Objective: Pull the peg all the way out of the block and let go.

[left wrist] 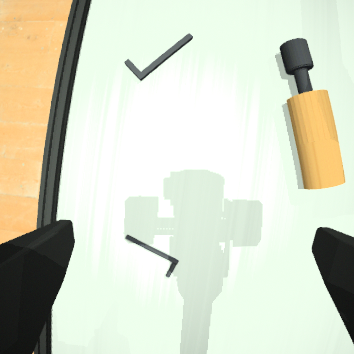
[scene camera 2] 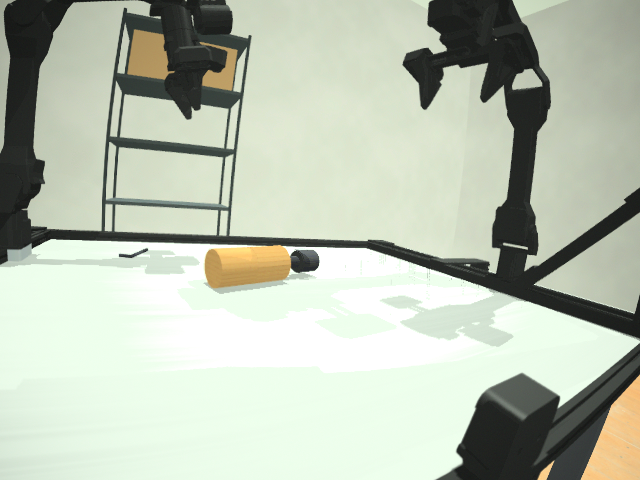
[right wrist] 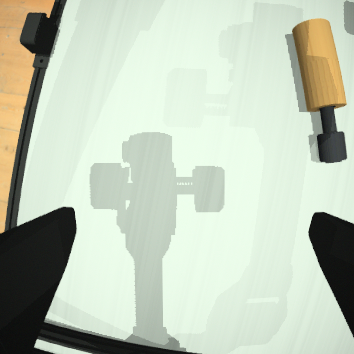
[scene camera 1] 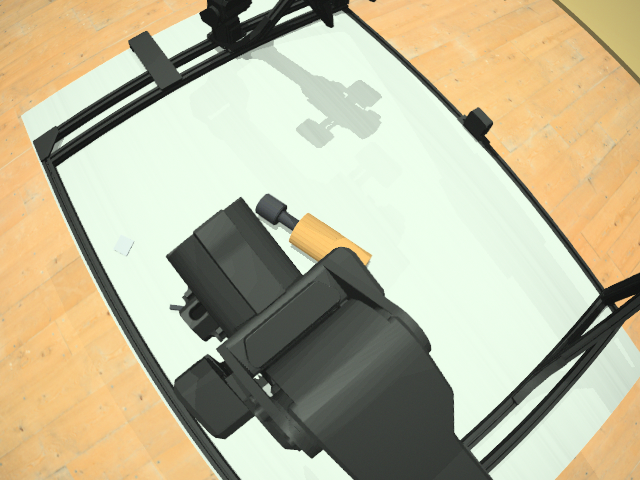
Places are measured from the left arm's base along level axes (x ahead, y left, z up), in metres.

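Pixels of known places: left gripper, fingertip midpoint: (left wrist: 197, 237) (scene camera 2: 192, 115); right gripper, fingertip midpoint: (scene camera 2: 451, 104) (right wrist: 196, 222) (scene camera 1: 352, 13); left arm's base, origin of the base link: (scene camera 2: 6, 245); right arm's base, origin of the base link: (scene camera 2: 508, 279) (scene camera 1: 226, 35).
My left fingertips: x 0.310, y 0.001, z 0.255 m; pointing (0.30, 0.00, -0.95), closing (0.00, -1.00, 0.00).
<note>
For each thing: its top centre in the pictures, then the offset to it from my left fingertips. "spot": a spot on its surface instead.
- orange wood-grained cylindrical block, middle of its top: (left wrist: 327, 137) (right wrist: 329, 58) (scene camera 2: 249, 247) (scene camera 1: 332, 242) dx +0.074, dy -0.183, dz -0.218 m
- dark peg, middle of its top: (left wrist: 310, 81) (right wrist: 335, 114) (scene camera 1: 292, 218) (scene camera 2: 287, 251) dx +0.146, dy -0.165, dz -0.227 m
- small pale tile, middle of its top: (scene camera 1: 123, 245) dx +0.314, dy +0.079, dz -0.271 m
- black box, surface spot: (scene camera 2: 509, 423) (scene camera 1: 491, 125) spot: dx +0.052, dy -0.587, dz -0.225 m
An orange wood-grained cylindrical block (scene camera 1: 315, 235) (scene camera 2: 248, 266) (left wrist: 317, 140) (right wrist: 320, 65) lies on its side on the pale table. A dark peg (scene camera 1: 271, 208) (scene camera 2: 307, 260) (left wrist: 297, 55) (right wrist: 332, 146) sticks out of one end, its thick head and part of its thin shaft showing; the rest is hidden inside. My left gripper (scene camera 2: 191, 112) (left wrist: 197, 237) is open and empty, high above the table; its arm covers part of the block in scene camera 1. My right gripper (scene camera 2: 454, 103) (right wrist: 196, 222) is open and empty, also high above the table, apart from block and peg.
Two thin dark L-shaped pieces (left wrist: 165, 57) (left wrist: 152, 249) lie left of the block in the left wrist view. A small pale tile (scene camera 1: 124, 245) lies near the left rail. Black rails (left wrist: 51, 175) edge the table, with a black box (scene camera 1: 478, 122) (scene camera 2: 509, 423) (right wrist: 36, 32) on one.
</note>
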